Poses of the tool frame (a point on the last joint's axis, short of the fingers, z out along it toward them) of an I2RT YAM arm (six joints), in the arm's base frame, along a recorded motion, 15 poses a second.
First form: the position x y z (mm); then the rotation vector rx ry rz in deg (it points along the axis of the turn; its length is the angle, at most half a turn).
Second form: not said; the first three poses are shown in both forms.
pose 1, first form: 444.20 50.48 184.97 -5.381 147.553 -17.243
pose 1, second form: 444.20 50.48 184.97 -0.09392 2.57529 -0.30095
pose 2, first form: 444.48 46.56 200.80 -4.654 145.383 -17.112
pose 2, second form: 444.48 46.56 200.80 -0.08123 2.53741 -0.29866
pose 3, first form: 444.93 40.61 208.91 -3.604 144.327 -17.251
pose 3, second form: 444.93 40.61 208.91 -0.06290 2.51898 -0.30109
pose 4, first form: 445.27 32.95 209.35 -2.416 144.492 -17.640
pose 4, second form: 445.27 32.95 209.35 -0.04217 2.52186 -0.30788
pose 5, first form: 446.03 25.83 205.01 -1.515 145.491 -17.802
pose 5, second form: 446.03 25.83 205.01 -0.02644 2.53930 -0.31070
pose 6, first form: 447.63 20.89 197.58 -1.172 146.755 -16.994
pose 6, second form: 447.63 20.89 197.58 -0.02046 2.56136 -0.29660
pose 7, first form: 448.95 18.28 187.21 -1.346 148.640 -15.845
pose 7, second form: 448.95 18.28 187.21 -0.02349 2.59426 -0.27655
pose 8, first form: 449.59 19.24 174.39 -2.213 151.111 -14.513
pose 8, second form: 449.59 19.24 174.39 -0.03862 2.63738 -0.25330
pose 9, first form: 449.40 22.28 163.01 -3.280 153.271 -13.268
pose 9, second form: 449.40 22.28 163.01 -0.05725 2.67508 -0.23157
